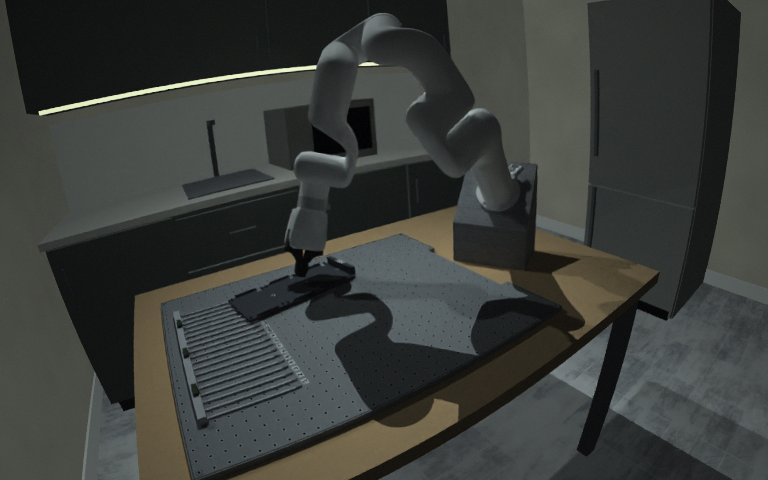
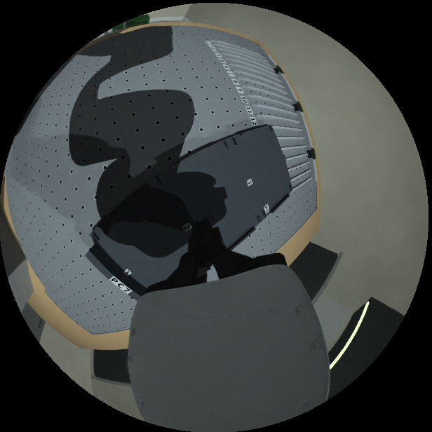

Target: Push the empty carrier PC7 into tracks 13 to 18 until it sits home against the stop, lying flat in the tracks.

In view: a carrier PC7 point(image 1: 255, 304).
The carrier PC7 also shows in image 2 point(image 2: 236, 182).
